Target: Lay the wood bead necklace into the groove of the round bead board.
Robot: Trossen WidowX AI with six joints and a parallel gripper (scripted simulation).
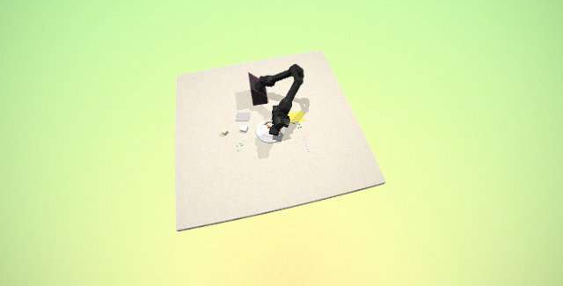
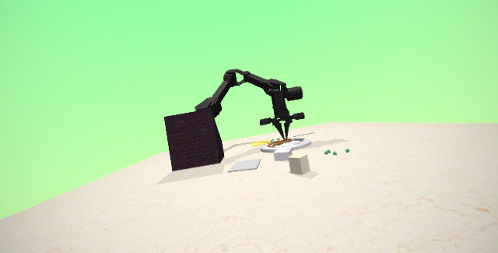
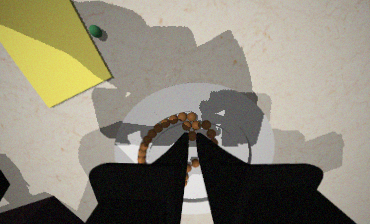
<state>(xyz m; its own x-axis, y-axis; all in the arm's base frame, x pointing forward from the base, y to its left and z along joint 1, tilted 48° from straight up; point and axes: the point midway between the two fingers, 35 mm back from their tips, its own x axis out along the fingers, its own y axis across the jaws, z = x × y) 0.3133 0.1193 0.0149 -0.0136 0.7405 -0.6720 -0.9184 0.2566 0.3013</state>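
Right now the round white bead board is 10 mm behind my gripper tip, 50 mm to the right of it and 10 mm below it. From my gripper tip the other things lie so: thin white strip: 140 mm ahead, 180 mm to the left, 20 mm below; then yellow card: 100 mm behind, 150 mm to the left, 20 mm below; then grey flat plate: 170 mm behind, 230 mm to the right, 20 mm below.
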